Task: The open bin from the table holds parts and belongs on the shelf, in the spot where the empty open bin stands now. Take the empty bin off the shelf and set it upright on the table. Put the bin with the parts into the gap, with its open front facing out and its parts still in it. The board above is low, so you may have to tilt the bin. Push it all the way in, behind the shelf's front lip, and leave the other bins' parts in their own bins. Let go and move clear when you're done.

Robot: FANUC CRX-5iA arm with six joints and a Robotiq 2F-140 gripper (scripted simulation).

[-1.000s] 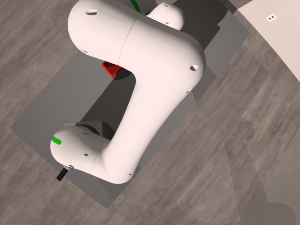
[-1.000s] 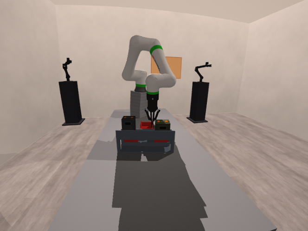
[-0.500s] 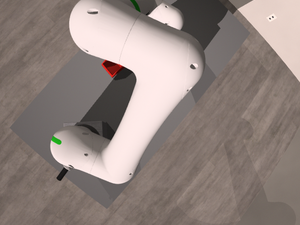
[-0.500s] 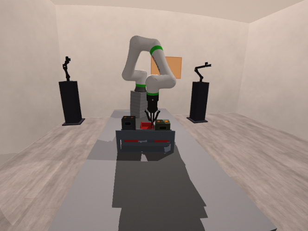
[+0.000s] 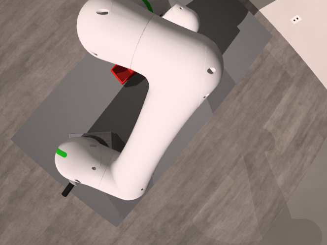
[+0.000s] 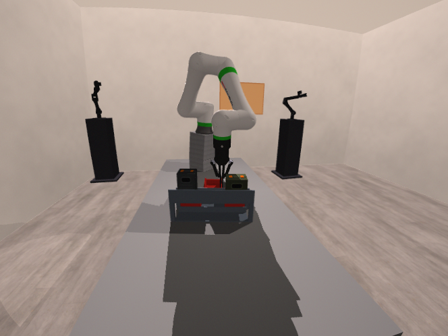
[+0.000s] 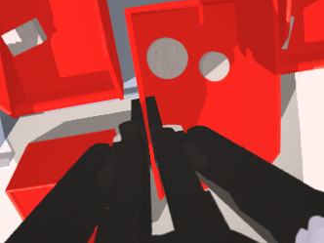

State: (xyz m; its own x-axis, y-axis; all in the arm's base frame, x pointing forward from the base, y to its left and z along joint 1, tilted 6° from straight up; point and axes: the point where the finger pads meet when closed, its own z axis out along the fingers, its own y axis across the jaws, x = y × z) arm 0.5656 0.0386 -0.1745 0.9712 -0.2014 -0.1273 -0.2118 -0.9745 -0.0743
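Right now my hand is 7 cm above the grey disc, 3 cm to the left of it and 2 cm short of it. From my hand the other things lie so: grey shelf (10 cm ahead, 7 cm to the right, 3 cm below); grey part (12 cm ahead, 8 cm below, 2 cm to the left).
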